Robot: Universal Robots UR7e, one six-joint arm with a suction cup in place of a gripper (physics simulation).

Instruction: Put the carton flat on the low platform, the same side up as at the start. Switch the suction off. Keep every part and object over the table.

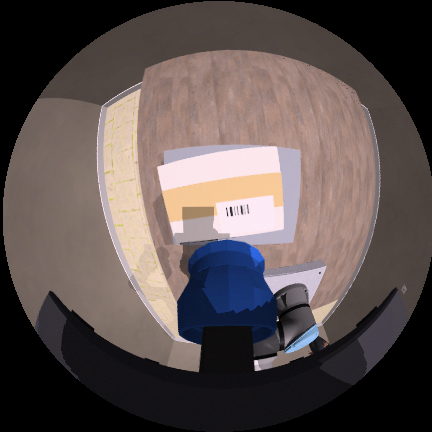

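Where they show: hand at its tool point: (226, 271); arm's base at its link origin: (288, 296).
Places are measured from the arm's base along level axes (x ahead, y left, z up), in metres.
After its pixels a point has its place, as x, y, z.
Observation:
The carton (225, 186) @[0.420, 0.211, 0.131] is white with an orange band and a barcode label. It lies flat, label side up, on the grey low platform (291, 190) @[0.389, 0.058, 0.004], turned slightly against it. Bare platform shows at its right and along its back. Its left corner shows a little past the platform's left edge. My blue suction cup (226, 252) is open, holds nothing and is raised above the near side of the carton. The cup hides part of the near edges. A shadow falls on the carton's near left part.
The wooden table top (235, 100) @[0.638, 0.167, -0.044] surrounds the platform. A pale strip with yellow-green lines (120, 165) runs along the left. A grey plate (312, 275) @[0.094, -0.076, 0.001] and dark arm parts (295, 310) @[0.055, 0.020, 0.106] are at the lower right.

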